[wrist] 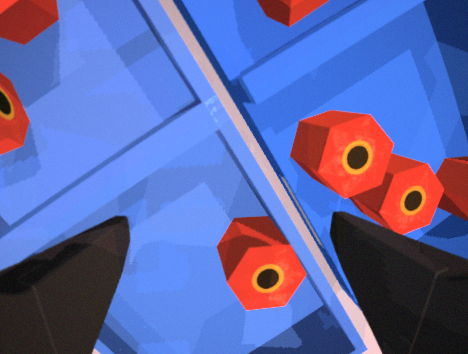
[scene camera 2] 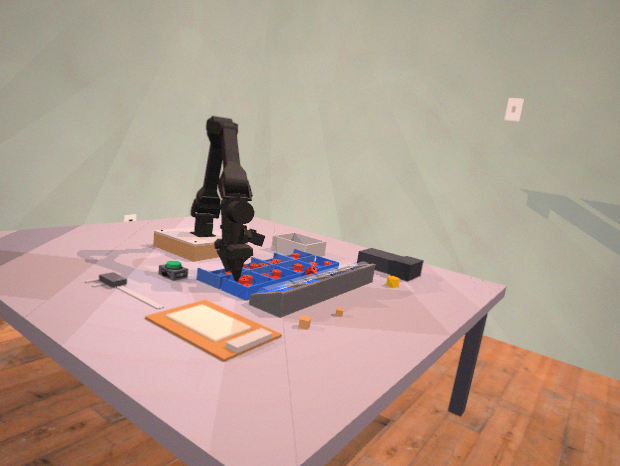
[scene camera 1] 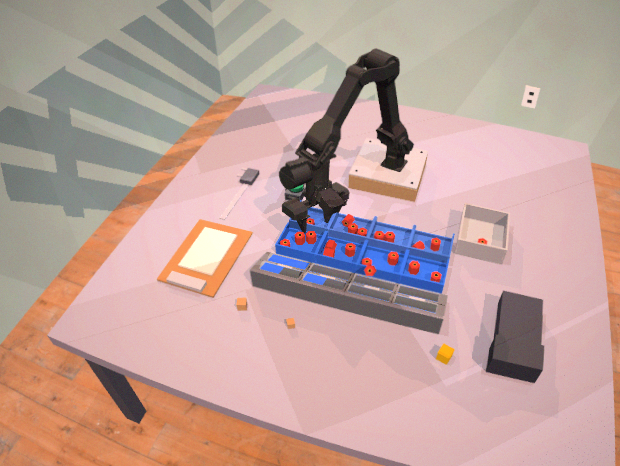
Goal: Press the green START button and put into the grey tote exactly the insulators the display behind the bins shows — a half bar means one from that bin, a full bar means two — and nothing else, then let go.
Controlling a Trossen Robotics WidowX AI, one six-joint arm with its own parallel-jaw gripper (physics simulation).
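My gripper (scene camera 1: 315, 225) (scene camera 2: 237, 279) (wrist: 231, 225) is open over the leftmost bins of the blue bin block (scene camera 1: 426, 282) (scene camera 2: 235, 289) in scene camera 1. In the wrist view its fingers stand wide on either side of a red insulator (scene camera 1: 310, 221) (wrist: 242, 287) near the divider; they do not grip it. More red insulators (scene camera 1: 349, 249) (wrist: 335, 150) lie in the bins. One insulator (scene camera 1: 482, 241) lies in the grey tote (scene camera 1: 481, 252) (scene camera 2: 310, 247). The display (scene camera 1: 345, 305) (scene camera 2: 310, 295) shows one full and one half blue bar far left, and a half bar beside them. The green button (scene camera 1: 296, 188) (scene camera 2: 173, 265) is partly behind the arm.
An orange clipboard (scene camera 1: 167, 273) (scene camera 2: 175, 323) lies left of the bins. A grey plug-like piece (scene camera 1: 249, 175) (scene camera 2: 112, 279) lies behind it. Small orange cubes (scene camera 1: 241, 303) (scene camera 2: 304, 322), a yellow cube (scene camera 1: 445, 353) (scene camera 2: 392, 281) and a black box (scene camera 1: 516, 335) (scene camera 2: 390, 263) lie around the display.
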